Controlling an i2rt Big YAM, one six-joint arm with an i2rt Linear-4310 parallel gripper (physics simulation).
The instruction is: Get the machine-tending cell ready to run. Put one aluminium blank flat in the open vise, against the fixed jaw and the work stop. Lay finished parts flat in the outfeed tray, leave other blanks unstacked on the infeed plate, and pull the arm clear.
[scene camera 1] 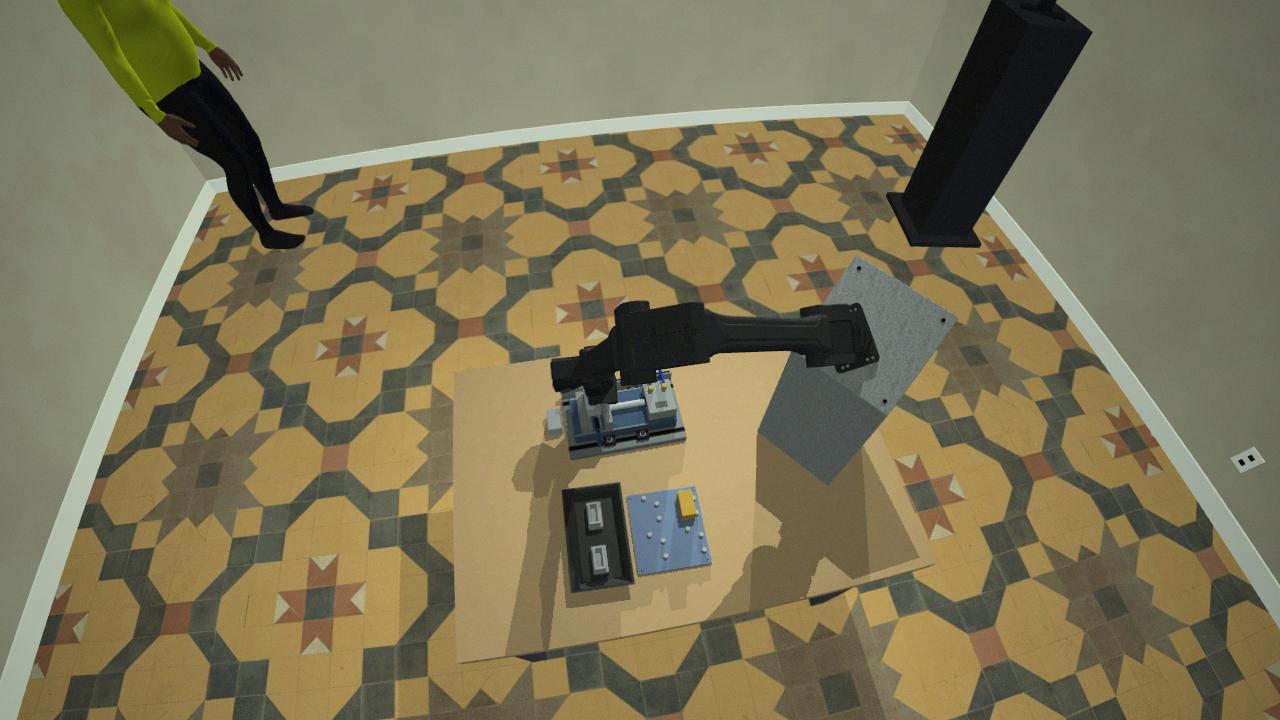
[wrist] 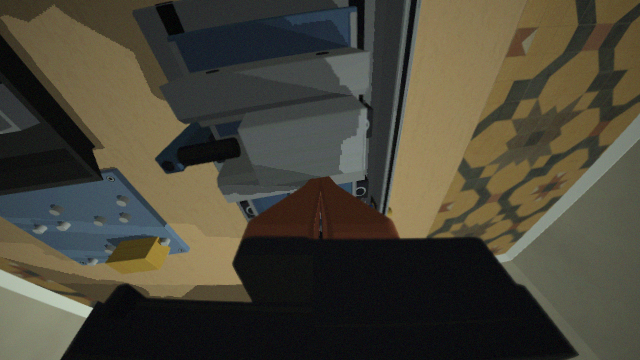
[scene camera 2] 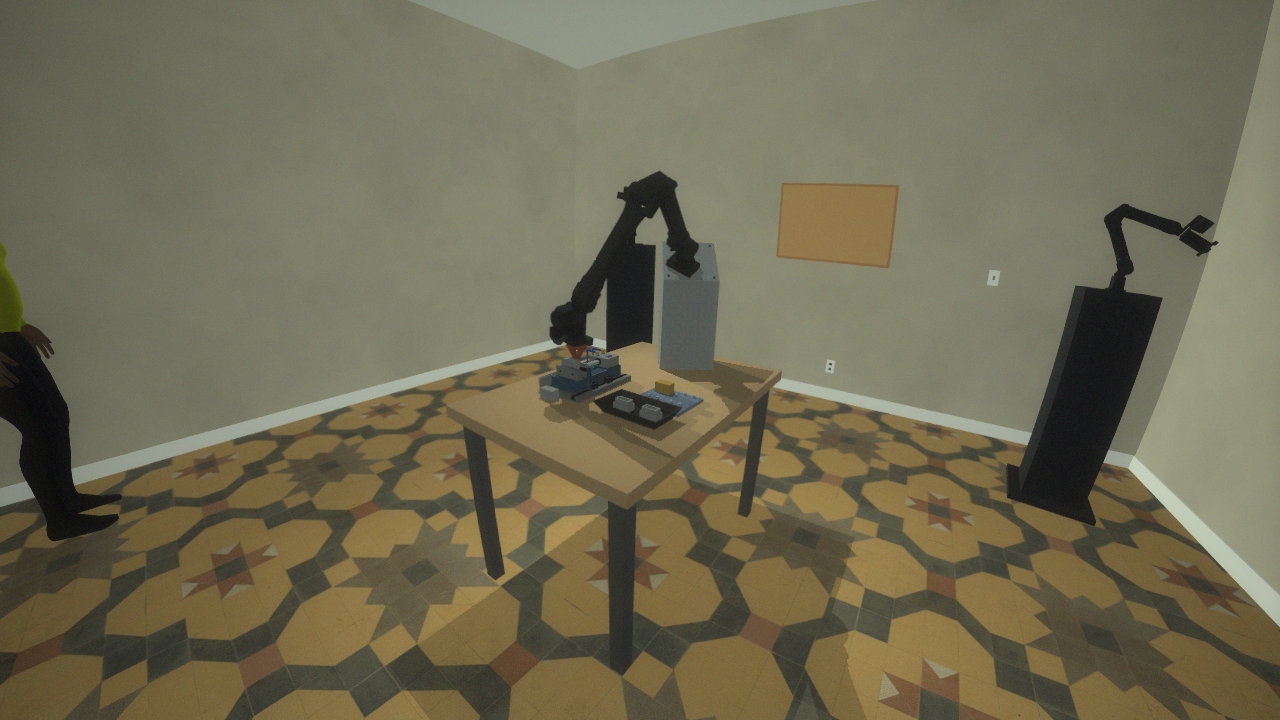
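Where they show: gripper, fingertip midpoint: (scene camera 1: 605, 398) (wrist: 320, 179) (scene camera 2: 576, 362); arm's base, link origin: (scene camera 1: 849, 338) (scene camera 2: 682, 265).
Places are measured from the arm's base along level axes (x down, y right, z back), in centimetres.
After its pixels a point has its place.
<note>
The vise (scene camera 1: 631, 419) @(x 36.9, y 3.1, z -42.9 cm) (scene camera 2: 573, 379) @(x 36.8, y 1.0, z -55.5 cm) (wrist: 270, 40) @(x 37.0, y 4.4, z -57.0 cm) stands at the table's far side. In the wrist view a grey blank (wrist: 305, 140) @(x 31.6, y 6.1, z -53.2 cm) lies between its jaws, beside the fixed jaw (wrist: 270, 85); the work stop's black rod (wrist: 207, 151) @(x 33.4, y 0.5, z -51.7 cm) meets or nearly meets its end. Full seating is unclear. My gripper (scene camera 2: 577, 352) @(x 33.3, y 7.3, z -49.3 cm) (wrist: 320, 179) @(x 33.3, y 7.3, z -49.3 cm) is shut and empty, with its tips close over the blank's near edge; contact cannot be told. Two pocketed finished parts (scene camera 1: 594, 514) @(x 39.6, y -20.3, z -52.1 cm) (scene camera 1: 598, 559) @(x 39.7, y -30.8, z -51.1 cm) (scene camera 2: 623, 403) @(x 39.2, y -21.4, z -53.3 cm) (scene camera 2: 650, 412) @(x 39.3, y -31.5, z -52.1 cm) sit apart in the black outfeed tray (scene camera 1: 628, 564) @(x 39.1, y -32.2, z -44.4 cm). The infeed plate (scene camera 1: 646, 541) @(x 42.1, y -26.3, z -40.2 cm) (wrist: 30, 212) @(x 42.1, y -29.1, z -38.8 cm) is blue and pinned.
A yellow block (scene camera 1: 686, 504) @(x 38.5, y -18.9, z -30.6 cm) (scene camera 2: 664, 386) @(x 39.4, y -19.7, z -32.0 cm) (wrist: 137, 255) @(x 39.2, y -17.1, z -32.3 cm) sits on the infeed plate's corner. A light grey block (scene camera 1: 554, 420) @(x 39.3, y 4.5, z -62.7 cm) (scene camera 2: 548, 392) @(x 40.0, y 3.4, z -64.3 cm) is on the table beside the vise's left end. The grey pedestal (scene camera 1: 819, 420) @(x 20.8, y -7.1, z -1.5 cm) (scene camera 2: 687, 322) @(x 22.7, y -5.9, z -2.7 cm) bears the arm. A person (scene camera 1: 214, 134) (scene camera 2: 35, 411) stands away from the table.
</note>
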